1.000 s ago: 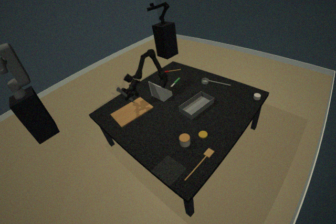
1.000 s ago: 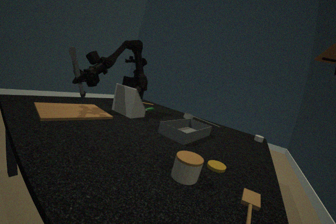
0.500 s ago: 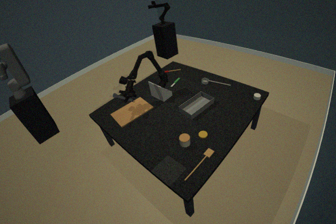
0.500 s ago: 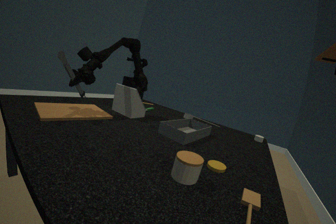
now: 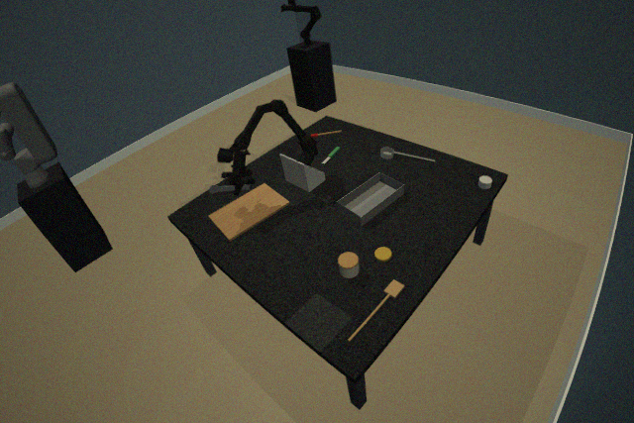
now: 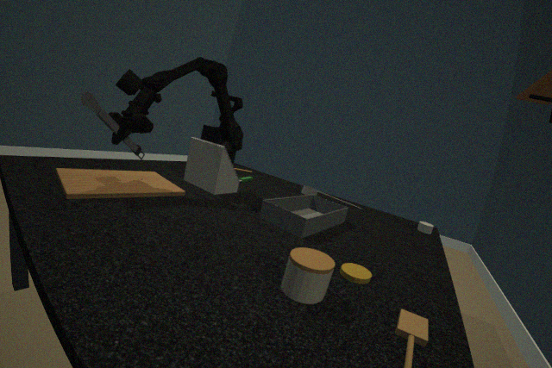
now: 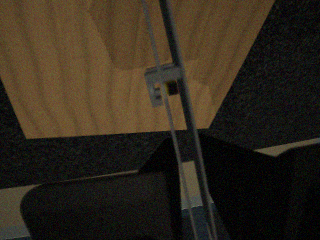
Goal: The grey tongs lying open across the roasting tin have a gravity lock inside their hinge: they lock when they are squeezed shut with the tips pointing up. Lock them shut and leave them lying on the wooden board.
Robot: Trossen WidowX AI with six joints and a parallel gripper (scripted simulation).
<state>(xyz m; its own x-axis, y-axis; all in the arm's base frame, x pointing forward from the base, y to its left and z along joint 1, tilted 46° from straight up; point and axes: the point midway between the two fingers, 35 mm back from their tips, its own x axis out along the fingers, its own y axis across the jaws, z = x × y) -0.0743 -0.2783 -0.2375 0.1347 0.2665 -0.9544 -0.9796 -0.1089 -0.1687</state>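
My gripper tip is 12 cm above the wooden board and 4 cm to the right of it. Round my gripper tip: yellow disc 69 cm ahead, 24 cm to the left, 12 cm below; then roasting tin 47 cm to the left, 44 cm ahead, 10 cm below.
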